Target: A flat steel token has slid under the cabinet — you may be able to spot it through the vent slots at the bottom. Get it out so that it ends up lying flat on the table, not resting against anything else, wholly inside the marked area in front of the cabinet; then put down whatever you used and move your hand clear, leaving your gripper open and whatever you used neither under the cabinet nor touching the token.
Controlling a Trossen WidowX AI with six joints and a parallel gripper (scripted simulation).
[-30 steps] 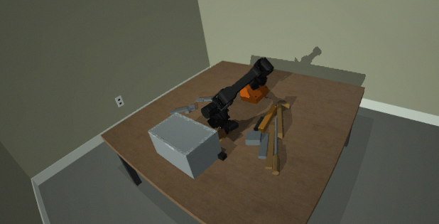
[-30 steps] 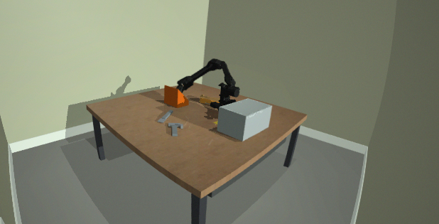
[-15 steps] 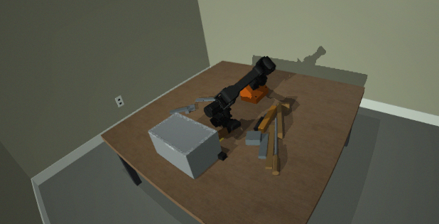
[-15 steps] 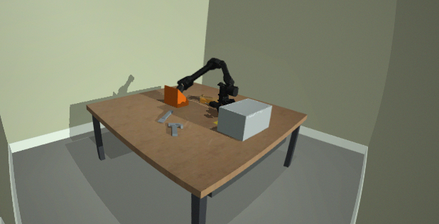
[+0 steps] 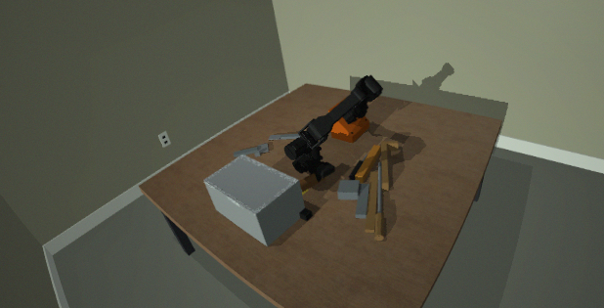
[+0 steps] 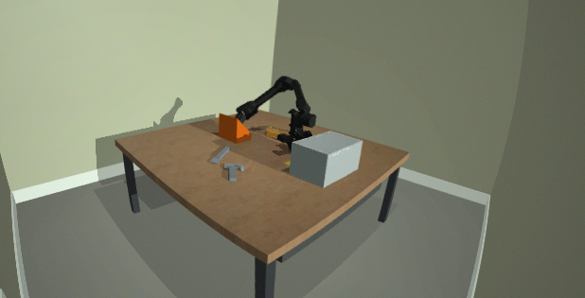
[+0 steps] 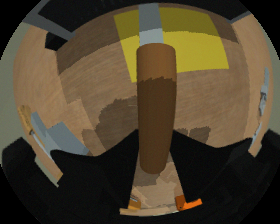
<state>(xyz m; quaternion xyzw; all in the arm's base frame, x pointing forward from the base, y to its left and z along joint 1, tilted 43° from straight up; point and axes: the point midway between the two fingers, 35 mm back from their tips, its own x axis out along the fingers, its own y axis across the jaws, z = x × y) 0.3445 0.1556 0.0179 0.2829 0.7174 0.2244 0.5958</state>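
Right now my gripper tip is 20 cm past the orange bar, 11 cm to the right of it and 1 cm below it. Round my gripper tip: grey block: 15 cm to the left, 2 cm behind, 1 cm above; wooden stick: 25 cm to the left, 4 cm behind; grey t-piece: 40 cm to the right, 2 cm ahead.
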